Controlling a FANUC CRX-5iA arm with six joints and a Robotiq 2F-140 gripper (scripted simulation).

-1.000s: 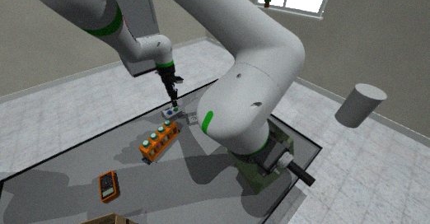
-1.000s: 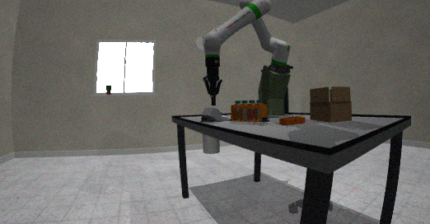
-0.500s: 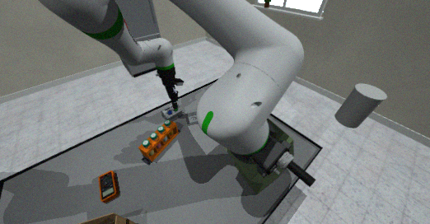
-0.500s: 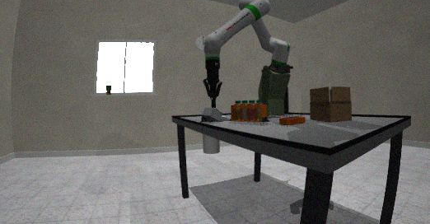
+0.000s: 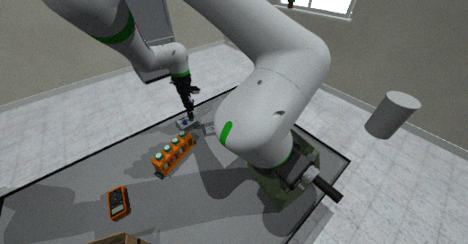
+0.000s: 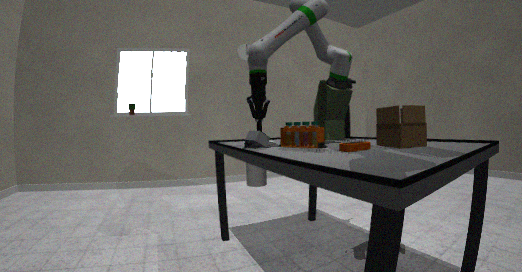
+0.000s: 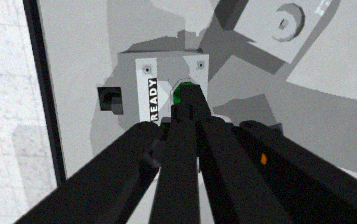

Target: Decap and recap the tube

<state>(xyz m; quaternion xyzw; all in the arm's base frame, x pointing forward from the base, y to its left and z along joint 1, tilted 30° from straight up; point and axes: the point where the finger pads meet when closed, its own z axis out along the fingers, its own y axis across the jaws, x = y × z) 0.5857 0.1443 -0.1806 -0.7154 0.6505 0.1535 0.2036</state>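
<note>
Now: the key housing 60 mm below my hand, 20 mm to the left of it and 20 mm ahead of it.
</note>
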